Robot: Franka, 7 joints.
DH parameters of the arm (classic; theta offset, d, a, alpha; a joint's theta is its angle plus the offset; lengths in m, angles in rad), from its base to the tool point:
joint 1: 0 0.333 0 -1.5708
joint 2: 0 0 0 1.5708
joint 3: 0 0.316 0.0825 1.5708
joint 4: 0 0 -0.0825 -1.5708
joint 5: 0 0.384 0 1.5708
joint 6: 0 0 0.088 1.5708
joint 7: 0 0.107 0 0
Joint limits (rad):
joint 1: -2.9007..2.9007
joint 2: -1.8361..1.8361
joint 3: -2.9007..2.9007
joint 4: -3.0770..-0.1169
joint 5: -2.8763..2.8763
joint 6: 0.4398..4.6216
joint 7: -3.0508..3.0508
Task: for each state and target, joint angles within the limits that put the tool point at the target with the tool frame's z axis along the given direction. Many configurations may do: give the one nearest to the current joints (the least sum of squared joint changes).
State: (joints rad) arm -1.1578 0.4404 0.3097 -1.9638 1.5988 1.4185 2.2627
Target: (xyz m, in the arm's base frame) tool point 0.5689 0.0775 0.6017 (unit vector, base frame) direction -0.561 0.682 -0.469
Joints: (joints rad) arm -0.5447 0.3432 0.6329 -1.3179 0.7779 1.0444 2.2627
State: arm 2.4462 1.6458 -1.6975 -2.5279 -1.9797 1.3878 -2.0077
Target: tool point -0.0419 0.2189 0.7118 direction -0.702 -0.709 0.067
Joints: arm 2.6496 1.6873 -2.4059 -2.3008 -1.3495 0.9196 -2.0077
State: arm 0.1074 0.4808 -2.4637 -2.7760 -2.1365 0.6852 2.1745
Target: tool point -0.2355 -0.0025 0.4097 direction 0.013 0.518 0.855
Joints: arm 0.0482 0.4354 -2.5998 -3.0688 -1.6857 0.6626 2.1745
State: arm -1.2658 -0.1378 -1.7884 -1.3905 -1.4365 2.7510 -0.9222
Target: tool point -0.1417 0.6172 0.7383 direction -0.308 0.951 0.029
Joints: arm -2.2159 -0.3483 -2.2094 -1.3603 -1.3290 3.2052 -0.9222
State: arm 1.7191 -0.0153 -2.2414 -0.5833 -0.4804 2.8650 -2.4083
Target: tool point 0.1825 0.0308 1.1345 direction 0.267 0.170 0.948
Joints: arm 2.0892 -0.1756 -1.5554 -0.5362 -0.7178 3.4123 -2.4083
